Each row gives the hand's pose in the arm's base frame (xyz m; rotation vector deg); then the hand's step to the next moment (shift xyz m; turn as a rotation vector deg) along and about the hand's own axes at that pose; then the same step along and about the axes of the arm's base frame.
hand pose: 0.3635 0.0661 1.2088 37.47 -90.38 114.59
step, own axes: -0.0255 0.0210 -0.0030 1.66 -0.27 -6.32
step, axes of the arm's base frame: 0.0054 -0.0036 -0.0325 -1.46 6.37 -0.06
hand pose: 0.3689 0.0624 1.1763 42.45 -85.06 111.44
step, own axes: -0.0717 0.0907 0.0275 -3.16 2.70 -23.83
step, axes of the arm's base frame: -0.0151 -0.0542 -0.1047 -1.81 22.18 -9.47
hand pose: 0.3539 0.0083 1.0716 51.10 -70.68 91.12
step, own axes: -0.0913 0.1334 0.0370 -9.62 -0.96 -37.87
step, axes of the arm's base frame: -0.0955 -0.0683 -0.1171 3.59 34.71 -17.61
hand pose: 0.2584 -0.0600 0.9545 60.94 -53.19 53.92
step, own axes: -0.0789 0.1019 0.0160 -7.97 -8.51 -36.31
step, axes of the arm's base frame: -0.1228 -0.0068 -0.0416 10.94 31.88 -17.85
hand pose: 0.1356 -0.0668 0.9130 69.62 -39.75 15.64
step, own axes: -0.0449 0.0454 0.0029 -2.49 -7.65 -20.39
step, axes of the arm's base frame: -0.0601 0.0205 0.0073 9.23 16.58 -10.98
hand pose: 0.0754 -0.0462 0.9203 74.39 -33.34 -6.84
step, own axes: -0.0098 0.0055 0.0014 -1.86 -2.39 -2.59
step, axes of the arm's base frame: -0.0103 0.0043 0.0020 0.19 2.32 -3.23
